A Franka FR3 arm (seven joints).
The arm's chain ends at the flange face. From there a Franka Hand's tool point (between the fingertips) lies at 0.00 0.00 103.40 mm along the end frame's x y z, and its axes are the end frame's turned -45 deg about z.
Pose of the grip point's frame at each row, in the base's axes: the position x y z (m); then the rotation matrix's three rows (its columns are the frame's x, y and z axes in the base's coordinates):
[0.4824 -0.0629 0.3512], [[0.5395 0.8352 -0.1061], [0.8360 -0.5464 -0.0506], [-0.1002 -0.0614 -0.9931]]
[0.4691 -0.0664 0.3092], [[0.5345 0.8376 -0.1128], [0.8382 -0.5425 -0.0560], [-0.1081 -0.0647 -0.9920]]
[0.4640 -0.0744 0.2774], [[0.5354 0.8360 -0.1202], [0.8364 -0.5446 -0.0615], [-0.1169 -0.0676 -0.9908]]
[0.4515 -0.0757 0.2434], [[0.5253 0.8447 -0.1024], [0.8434 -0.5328 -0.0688], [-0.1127 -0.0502 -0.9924]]
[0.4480 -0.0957 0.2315], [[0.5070 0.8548 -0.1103], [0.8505 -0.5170 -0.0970], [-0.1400 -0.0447 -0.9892]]
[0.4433 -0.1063 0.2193], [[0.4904 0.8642 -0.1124], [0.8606 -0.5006 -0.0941], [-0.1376 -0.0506 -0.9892]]
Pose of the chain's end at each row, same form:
[0.4934 -0.0577 0.4539], [[0.9721 0.2091 -0.1061], [0.2048 -0.9775 -0.0506], [-0.1143 0.0274 -0.9931]]
[0.4808 -0.0606 0.4118], [[0.9702 0.2143 -0.1128], [0.2091 -0.9763 -0.0560], [-0.1222 0.0307 -0.9920]]
[0.4764 -0.0680 0.3798], [[0.9697 0.2126 -0.1202], [0.2063 -0.9765 -0.0615], [-0.1305 0.0349 -0.9908]]
[0.4621 -0.0686 0.3460], [[0.9687 0.2258 -0.1024], [0.2196 -0.9731 -0.0688], [-0.1152 0.0442 -0.9924]]
[0.4594 -0.0857 0.3338], [[0.9629 0.2459 -0.1103], [0.2358 -0.9670 -0.0970], [-0.1306 0.0674 -0.9892]]
[0.4549 -0.0966 0.3216], [[0.9578 0.2643 -0.1124], [0.2546 -0.9625 -0.0941], [-0.1331 0.0615 -0.9892]]

